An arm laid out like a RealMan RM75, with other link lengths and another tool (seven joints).
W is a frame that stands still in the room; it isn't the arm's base.
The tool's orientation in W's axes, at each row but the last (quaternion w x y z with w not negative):
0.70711, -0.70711, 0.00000, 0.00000
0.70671, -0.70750, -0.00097, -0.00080
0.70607, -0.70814, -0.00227, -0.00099
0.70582, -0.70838, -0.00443, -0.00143
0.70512, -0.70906, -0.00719, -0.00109
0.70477, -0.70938, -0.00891, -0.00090
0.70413, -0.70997, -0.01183, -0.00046
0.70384, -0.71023, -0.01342, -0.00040
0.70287, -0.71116, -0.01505, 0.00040
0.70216, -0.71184, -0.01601, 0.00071
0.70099, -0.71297, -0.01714, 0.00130
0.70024, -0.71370, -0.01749, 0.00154
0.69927, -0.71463, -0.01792, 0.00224
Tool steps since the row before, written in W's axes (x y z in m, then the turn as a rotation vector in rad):
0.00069, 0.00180, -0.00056, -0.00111, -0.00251, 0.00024
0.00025, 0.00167, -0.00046, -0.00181, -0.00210, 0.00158
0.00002, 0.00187, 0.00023, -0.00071, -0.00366, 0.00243
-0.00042, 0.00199, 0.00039, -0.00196, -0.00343, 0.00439
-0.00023, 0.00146, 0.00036, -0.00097, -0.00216, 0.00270
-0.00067, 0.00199, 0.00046, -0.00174, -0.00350, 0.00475
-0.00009, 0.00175, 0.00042, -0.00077, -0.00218, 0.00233
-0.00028, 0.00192, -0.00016, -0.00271, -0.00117, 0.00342
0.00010, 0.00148, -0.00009, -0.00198, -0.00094, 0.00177
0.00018, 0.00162, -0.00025, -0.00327, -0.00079, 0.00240
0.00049, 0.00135, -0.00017, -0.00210, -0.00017, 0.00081
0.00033, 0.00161, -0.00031, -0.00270, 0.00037, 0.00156
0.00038, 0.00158, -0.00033, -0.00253, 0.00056, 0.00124
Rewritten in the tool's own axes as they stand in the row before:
0.00069, 0.00056, 0.00180, -0.00111, -0.00024, -0.00251
0.00025, 0.00046, 0.00167, -0.00181, -0.00158, -0.00210
0.00002, -0.00024, 0.00187, -0.00071, -0.00242, -0.00367
-0.00041, -0.00040, 0.00199, -0.00194, -0.00439, -0.00344
-0.00021, -0.00037, 0.00146, -0.00096, -0.00270, -0.00217
-0.00064, -0.00048, 0.00199, -0.00171, -0.00475, -0.00351
-0.00005, -0.00044, 0.00175, -0.00076, -0.00233, -0.00219
-0.00025, 0.00014, 0.00193, -0.00266, -0.00346, -0.00115
0.00013, 0.00008, 0.00148, -0.00196, -0.00180, -0.00092
0.00021, 0.00023, 0.00162, -0.00324, -0.00246, -0.00075
0.00052, 0.00016, 0.00134, -0.00209, -0.00085, -0.00013
0.00037, 0.00029, 0.00161, -0.00265, -0.00163, 0.00041
0.00042, 0.00030, 0.00158, -0.00249, -0.00131, 0.00060

